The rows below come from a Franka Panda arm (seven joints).
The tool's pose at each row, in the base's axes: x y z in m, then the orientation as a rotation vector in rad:
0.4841, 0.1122, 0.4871, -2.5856, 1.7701, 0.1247
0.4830, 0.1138, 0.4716, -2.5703, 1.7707, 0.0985
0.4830, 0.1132, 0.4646, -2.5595, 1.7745, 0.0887
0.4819, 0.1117, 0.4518, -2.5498, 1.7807, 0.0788
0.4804, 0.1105, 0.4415, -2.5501, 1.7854, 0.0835
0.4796, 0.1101, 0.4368, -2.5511, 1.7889, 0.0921
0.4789, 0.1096, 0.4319, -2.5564, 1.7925, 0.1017
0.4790, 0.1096, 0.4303, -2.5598, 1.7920, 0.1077
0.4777, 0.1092, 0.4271, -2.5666, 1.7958, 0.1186
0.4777, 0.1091, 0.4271, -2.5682, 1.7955, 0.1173
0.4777, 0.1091, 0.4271, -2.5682, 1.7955, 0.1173
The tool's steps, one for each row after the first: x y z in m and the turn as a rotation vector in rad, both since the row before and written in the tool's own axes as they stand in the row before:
-0.0008, -0.0002, 0.0156, 0.0204, 0.0060, 0.0053
0.0010, 0.0001, 0.0070, 0.0094, 0.0010, 0.0057
0.0018, 0.0014, 0.0127, 0.0076, 0.0025, 0.0066
0.0012, 0.0018, 0.0103, -0.0041, -0.0007, 0.0025
0.0004, 0.0008, 0.0047, -0.0056, -0.0027, 0.0016
0.0005, 0.0008, 0.0049, -0.0089, -0.0011, 0.0002
0.0001, -0.0001, 0.0016, -0.0044, -0.0015, -0.0014
0.0001, 0.0013, 0.0032, -0.0106, -0.0009, -0.0002
0.0001, 0.0000, 0.0000, -0.0004, 0.0013, -0.0007
0.0000, 0.0000, 0.0000, 0.0000, 0.0000, 0.0000

